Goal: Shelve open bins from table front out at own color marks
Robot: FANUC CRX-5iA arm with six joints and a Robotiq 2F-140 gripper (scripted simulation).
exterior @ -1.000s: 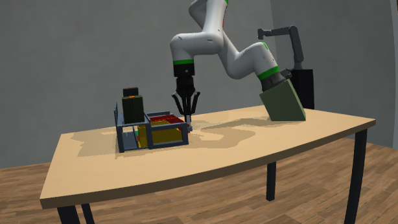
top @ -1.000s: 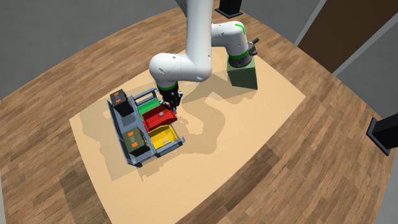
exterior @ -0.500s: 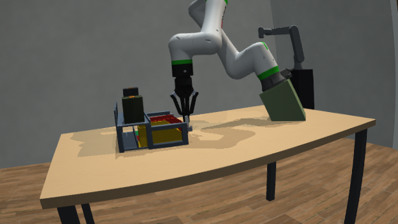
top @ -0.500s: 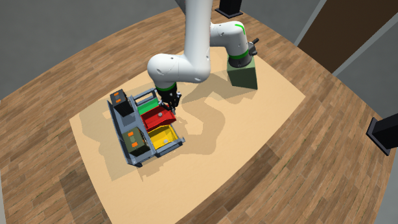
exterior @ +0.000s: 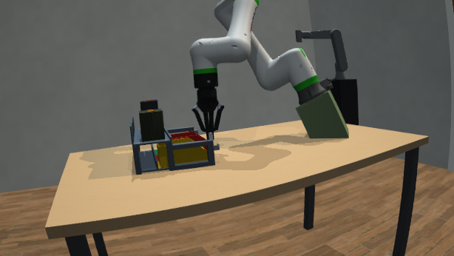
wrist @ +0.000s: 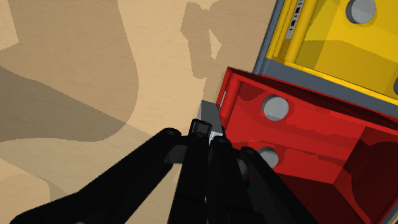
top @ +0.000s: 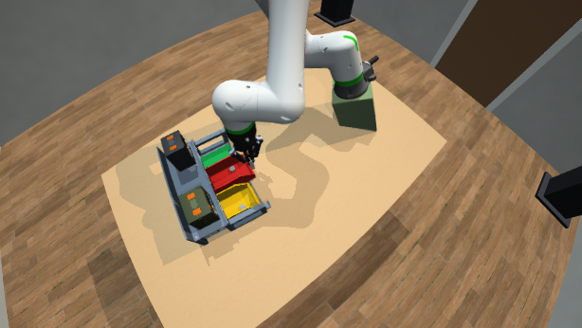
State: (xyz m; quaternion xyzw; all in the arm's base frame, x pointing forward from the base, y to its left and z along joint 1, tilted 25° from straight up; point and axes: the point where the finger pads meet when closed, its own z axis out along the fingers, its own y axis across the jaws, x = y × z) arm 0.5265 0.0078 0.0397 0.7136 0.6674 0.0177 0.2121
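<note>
Right now my hand is 90 mm short of the red bin and 10 mm to the left of it. The rest, counted from my hand: yellow bin: 140 mm ahead, 100 mm to the left.
</note>
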